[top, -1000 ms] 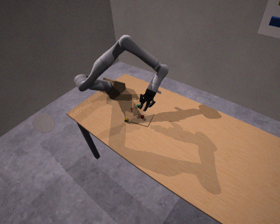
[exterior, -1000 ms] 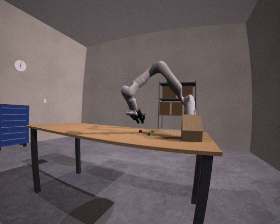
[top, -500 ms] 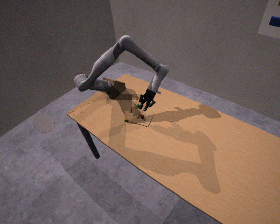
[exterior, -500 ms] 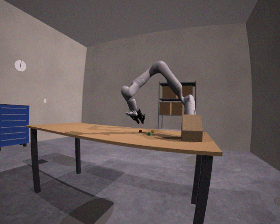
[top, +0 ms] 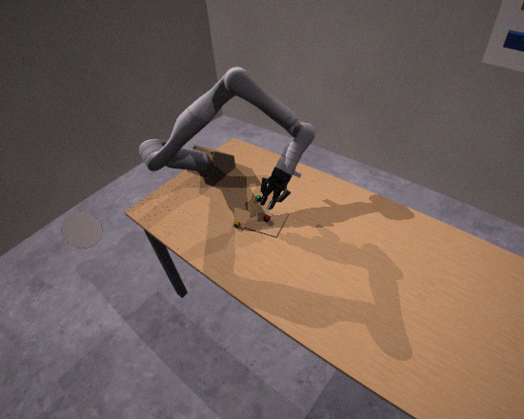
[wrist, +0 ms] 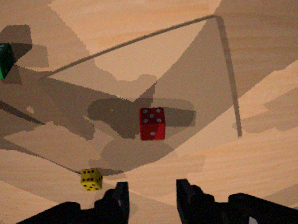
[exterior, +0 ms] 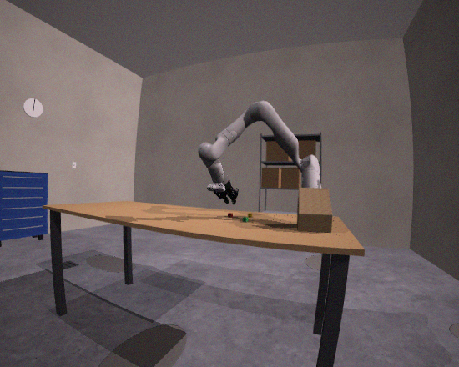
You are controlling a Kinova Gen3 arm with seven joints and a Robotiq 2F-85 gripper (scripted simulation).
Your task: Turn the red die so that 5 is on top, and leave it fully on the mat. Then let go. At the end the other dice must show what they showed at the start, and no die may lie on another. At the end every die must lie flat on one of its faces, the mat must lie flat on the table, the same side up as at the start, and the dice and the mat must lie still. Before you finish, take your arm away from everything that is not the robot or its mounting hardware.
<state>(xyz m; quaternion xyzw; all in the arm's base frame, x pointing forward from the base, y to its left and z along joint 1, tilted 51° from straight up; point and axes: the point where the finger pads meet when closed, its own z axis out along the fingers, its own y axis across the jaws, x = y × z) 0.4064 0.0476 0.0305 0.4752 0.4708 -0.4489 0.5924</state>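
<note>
My hand is 8 cm above the red die and 1 cm to the left of it. From my hand the other things lie so: tan mat (9 cm below, 1 cm to the right); yellow die (11 cm to the right, 8 cm below, 7 cm behind); green die (11 cm behind, 8 cm below, 6 cm to the left).
</note>
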